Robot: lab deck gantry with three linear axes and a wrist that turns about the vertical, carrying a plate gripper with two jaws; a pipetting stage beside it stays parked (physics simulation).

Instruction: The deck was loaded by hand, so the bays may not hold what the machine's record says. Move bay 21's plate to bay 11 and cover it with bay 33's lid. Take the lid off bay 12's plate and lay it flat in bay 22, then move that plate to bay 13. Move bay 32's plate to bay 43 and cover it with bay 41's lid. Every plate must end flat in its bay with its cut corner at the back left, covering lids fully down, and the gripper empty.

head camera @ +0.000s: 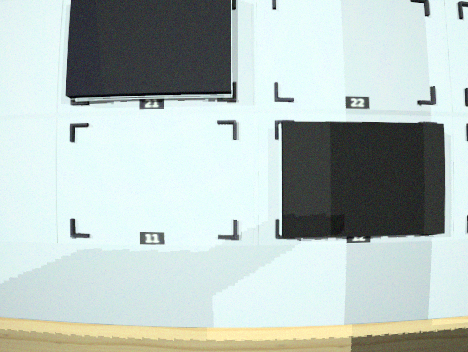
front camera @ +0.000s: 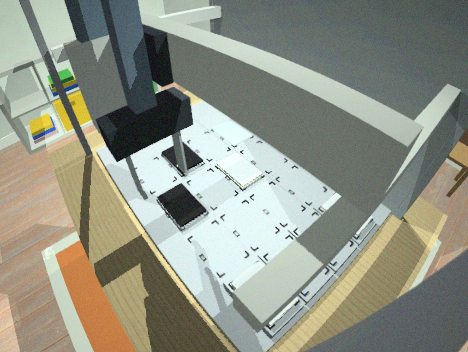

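Pixels of known places: gripper, fingertip midpoint: (front camera: 163,182); robot's base, link origin: (head camera: 75,233).
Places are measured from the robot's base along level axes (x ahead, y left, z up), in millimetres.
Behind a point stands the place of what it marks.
Observation:
A black-topped plate (front camera: 182,157) (head camera: 150,47) @(x 67, y 143, z 17 mm) lies flat in bay 21, with a thin pale edge below its dark top. Another black-topped plate (front camera: 182,206) @(x 241, y 40, z 16 mm) (head camera: 362,180) @(x 224, y 42, z 17 mm) lies flat in bay 12. A white plate (front camera: 240,170) @(x 238, y 253, z 14 mm) lies in bay 32 in the front view. Bay 11 (head camera: 151,180) @(x 64, y 43, z 0 mm) and the visible part of bay 22 (head camera: 310,55) @(x 191, y 142, z 0 mm) hold no plate. My gripper (front camera: 165,186) @(x 260, y 0, z 158 mm) is open and empty, its two jaws wide apart over the bay 11 side of the deck; the jaws do not show in the head view. Cut corners cannot be made out.
A grey beam (front camera: 280,280) @(x 622, y -55, z 400 mm) crosses the deck's right end, with pale pieces (front camera: 330,201) @(x 501, y 355, z 29 mm) partly behind it. A long grey wall-like panel (front camera: 280,115) runs along the back. A wooden border (head camera: 150,335) @(x 57, y -89, z -10 mm) edges the front. A pale patch (front camera: 232,130) @(x 60, y 370, z 8 mm) near the back left is unclear.

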